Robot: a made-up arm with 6 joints. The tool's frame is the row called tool.
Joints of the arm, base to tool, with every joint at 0 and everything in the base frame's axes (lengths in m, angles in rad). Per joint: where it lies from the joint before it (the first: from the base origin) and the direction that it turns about. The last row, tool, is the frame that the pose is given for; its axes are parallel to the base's.
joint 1: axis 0 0 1 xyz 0 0 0.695
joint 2: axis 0 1 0 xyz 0.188 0 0
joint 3: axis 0 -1 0 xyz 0 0 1.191
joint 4: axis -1 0 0 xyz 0 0 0.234
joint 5: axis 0 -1 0 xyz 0.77 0 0
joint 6: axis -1 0 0 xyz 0.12 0 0
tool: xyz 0 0 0
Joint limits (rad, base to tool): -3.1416..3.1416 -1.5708..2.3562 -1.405..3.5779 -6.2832..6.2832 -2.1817..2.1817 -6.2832..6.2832
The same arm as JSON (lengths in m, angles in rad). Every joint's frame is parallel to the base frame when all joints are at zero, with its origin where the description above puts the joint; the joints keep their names.
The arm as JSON. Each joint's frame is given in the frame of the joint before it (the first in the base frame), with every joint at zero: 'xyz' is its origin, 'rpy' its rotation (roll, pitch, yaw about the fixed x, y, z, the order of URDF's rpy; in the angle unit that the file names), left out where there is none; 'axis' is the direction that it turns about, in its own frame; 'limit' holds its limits. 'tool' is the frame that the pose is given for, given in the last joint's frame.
{
  "units": {
    "length": "m",
    "angle": "rad"
  },
  "joints": [
    {
      "name": "joint 1",
      "type": "revolute",
      "origin": {
        "xyz": [
          0.0,
          0.0,
          0.695
        ]
      },
      "axis": "+z",
      "limit": {
        "lower": -3.1416,
        "upper": 3.1416
      }
    },
    {
      "name": "joint 2",
      "type": "revolute",
      "origin": {
        "xyz": [
          0.188,
          0.0,
          0.0
        ]
      },
      "axis": "+y",
      "limit": {
        "lower": -1.5708,
        "upper": 2.3562
      }
    },
    {
      "name": "joint 3",
      "type": "revolute",
      "origin": {
        "xyz": [
          0.0,
          0.0,
          1.191
        ]
      },
      "axis": "-y",
      "limit": {
        "lower": -1.405,
        "upper": 3.5779
      }
    },
    {
      "name": "joint 4",
      "type": "revolute",
      "origin": {
        "xyz": [
          0.0,
          0.0,
          0.234
        ]
      },
      "axis": "-x",
      "limit": {
        "lower": -6.2832,
        "upper": 6.2832
      }
    },
    {
      "name": "joint 5",
      "type": "revolute",
      "origin": {
        "xyz": [
          0.77,
          0.0,
          0.0
        ]
      },
      "axis": "-y",
      "limit": {
        "lower": -2.1817,
        "upper": 2.1817
      }
    },
    {
      "name": "joint 6",
      "type": "revolute",
      "origin": {
        "xyz": [
          0.12,
          0.0,
          0.0
        ]
      },
      "axis": "-x",
      "limit": {
        "lower": -6.2832,
        "upper": 6.2832
      }
    }
  ],
  "tool": {
    "origin": {
      "xyz": [
        0.0,
        0.0,
        0.0
      ]
    }
  }
}

